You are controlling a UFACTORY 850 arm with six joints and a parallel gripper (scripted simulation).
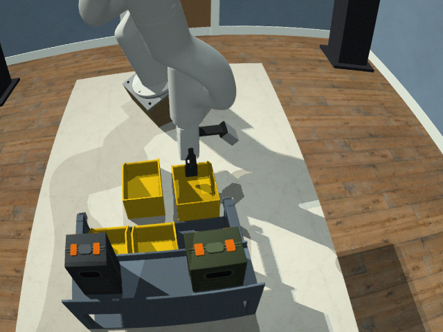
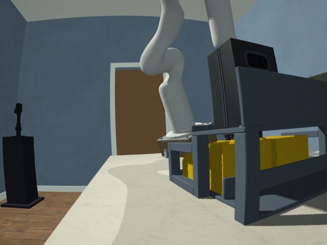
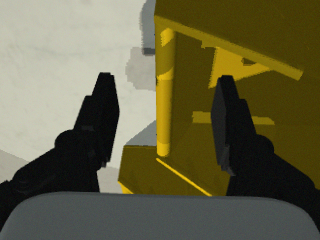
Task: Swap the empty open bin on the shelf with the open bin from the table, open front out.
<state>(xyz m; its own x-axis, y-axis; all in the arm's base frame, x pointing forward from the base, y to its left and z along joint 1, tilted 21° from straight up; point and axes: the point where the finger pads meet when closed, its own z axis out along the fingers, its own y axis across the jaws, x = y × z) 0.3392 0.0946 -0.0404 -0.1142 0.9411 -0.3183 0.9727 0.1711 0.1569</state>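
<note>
Right now the shelf lip is 190 mm ahead of my hand, 90 mm to the right of it and 30 mm below it. The rest, counted from my hand: dark grey case (390 mm ahead, 190 mm to the right, 120 mm above); then green case (370 mm ahead, 110 mm above, 40 mm to the left).
</note>
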